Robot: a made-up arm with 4 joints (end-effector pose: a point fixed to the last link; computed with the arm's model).
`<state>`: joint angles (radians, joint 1 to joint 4).
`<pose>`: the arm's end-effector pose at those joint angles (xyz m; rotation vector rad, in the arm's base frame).
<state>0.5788 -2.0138 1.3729 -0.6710</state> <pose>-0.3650 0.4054 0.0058 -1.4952 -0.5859 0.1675</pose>
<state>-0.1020 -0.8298 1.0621 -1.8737</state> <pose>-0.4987 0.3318 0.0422 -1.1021 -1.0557 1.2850</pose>
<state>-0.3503 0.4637 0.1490 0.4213</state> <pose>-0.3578 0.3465 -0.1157 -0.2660 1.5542 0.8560</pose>
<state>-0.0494 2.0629 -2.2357 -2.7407</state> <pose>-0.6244 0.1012 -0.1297 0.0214 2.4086 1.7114</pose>
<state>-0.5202 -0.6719 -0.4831 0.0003</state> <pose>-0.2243 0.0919 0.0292 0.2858 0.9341 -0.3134</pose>
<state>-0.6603 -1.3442 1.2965 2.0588</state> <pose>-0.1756 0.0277 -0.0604 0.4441 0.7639 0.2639</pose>
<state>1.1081 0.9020 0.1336 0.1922</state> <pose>-0.4501 0.4086 0.2266 0.4602 0.5843 1.8486</pose>
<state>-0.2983 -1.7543 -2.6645 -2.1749</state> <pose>-0.3525 0.0395 0.0103 1.0761 -0.5923 -0.5985</pose>
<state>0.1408 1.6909 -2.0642 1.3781</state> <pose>-0.7571 -0.0921 -0.0110 -0.1172 -2.5468 1.1031</pose>
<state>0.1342 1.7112 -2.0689 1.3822</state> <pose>-0.7520 -0.0981 -0.0132 -0.0982 -2.5625 1.1104</pose>
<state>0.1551 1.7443 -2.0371 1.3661</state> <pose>-0.7454 -0.1029 -0.0133 -0.0781 -2.5638 1.1513</pose>
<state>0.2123 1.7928 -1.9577 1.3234</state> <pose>-0.7380 -0.1043 -0.0113 -0.0640 -2.5463 1.2346</pose>
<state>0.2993 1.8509 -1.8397 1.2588</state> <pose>-0.7319 -0.1001 -0.0081 -0.0679 -2.5106 1.3485</pose>
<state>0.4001 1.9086 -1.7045 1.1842</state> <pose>-0.7294 -0.0891 -0.0043 -0.0965 -2.4601 1.4677</pose>
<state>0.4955 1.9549 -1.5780 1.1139</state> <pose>-0.7309 -0.0736 -0.0005 -0.1418 -2.4017 1.5661</pose>
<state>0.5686 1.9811 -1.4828 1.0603</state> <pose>-0.7348 -0.0580 0.0036 -0.1848 -2.3464 1.6278</pose>
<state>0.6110 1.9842 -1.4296 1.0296</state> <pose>-0.7391 -0.0464 0.0081 -0.2104 -2.3041 1.6525</pose>
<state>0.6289 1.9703 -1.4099 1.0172</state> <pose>-0.7430 -0.0393 0.0127 -0.2190 -2.2756 1.6518</pose>
